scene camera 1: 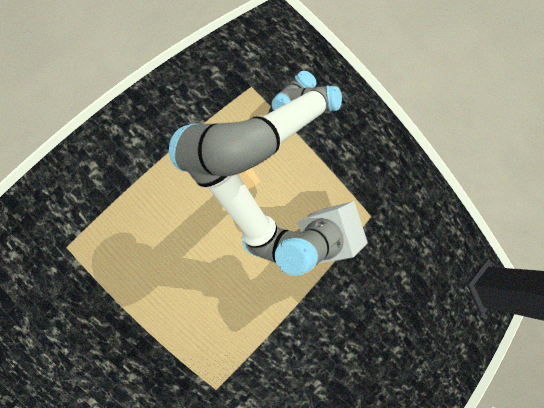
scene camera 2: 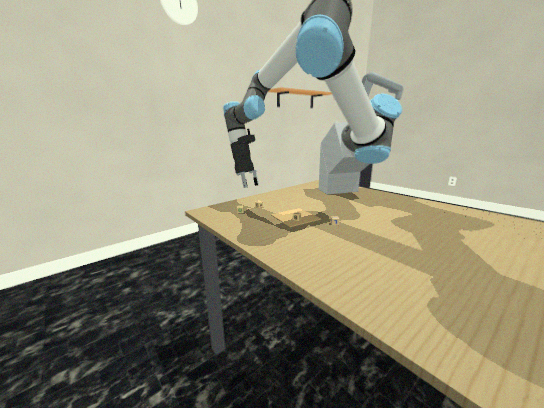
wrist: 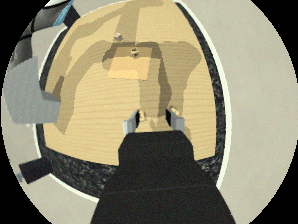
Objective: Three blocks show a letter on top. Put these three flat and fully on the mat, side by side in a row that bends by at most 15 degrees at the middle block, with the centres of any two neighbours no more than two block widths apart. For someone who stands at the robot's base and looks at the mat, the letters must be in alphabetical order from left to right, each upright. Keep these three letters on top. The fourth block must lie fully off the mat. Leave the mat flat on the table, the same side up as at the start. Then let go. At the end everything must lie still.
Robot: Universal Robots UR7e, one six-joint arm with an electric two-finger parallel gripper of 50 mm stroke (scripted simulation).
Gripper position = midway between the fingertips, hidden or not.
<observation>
I see my gripper (wrist: 152, 114) and a mat (wrist: 124, 66).
</observation>
